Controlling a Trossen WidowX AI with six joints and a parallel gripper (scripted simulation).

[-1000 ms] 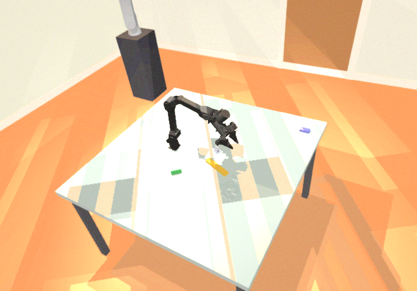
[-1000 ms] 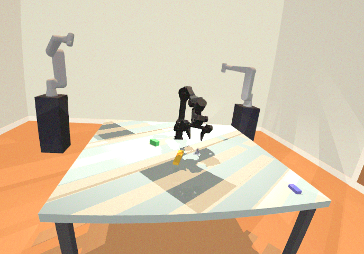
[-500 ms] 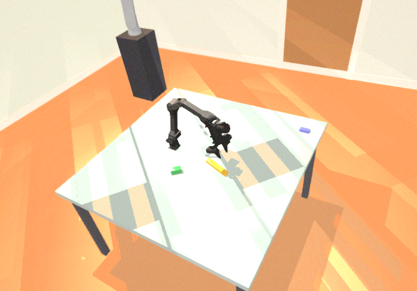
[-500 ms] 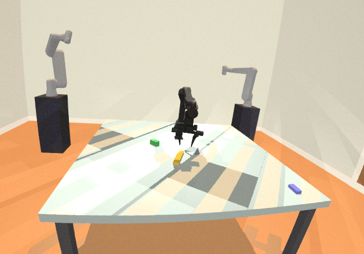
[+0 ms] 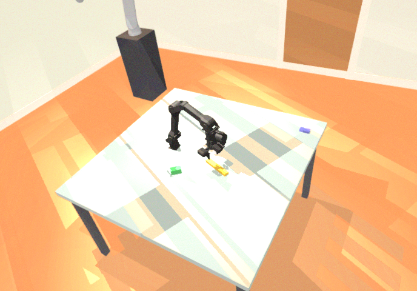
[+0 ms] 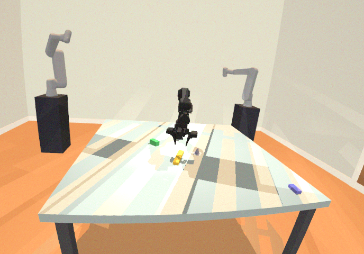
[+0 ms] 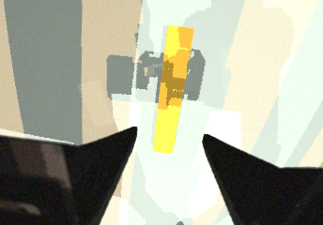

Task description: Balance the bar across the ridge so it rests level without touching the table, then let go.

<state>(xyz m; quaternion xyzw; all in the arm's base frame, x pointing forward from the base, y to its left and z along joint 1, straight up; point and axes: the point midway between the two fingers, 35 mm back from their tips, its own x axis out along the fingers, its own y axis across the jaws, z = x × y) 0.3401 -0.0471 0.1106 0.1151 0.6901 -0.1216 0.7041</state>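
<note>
Right now my gripper tip is 20 mm short of the yellow bar, 10 mm to the left of it and 70 mm above it. The rest, counted from my gripper tip: purple block (400 mm ahead, 550 mm to the left, 70 mm below); green block (190 mm behind, 150 mm to the right, 60 mm below).
</note>
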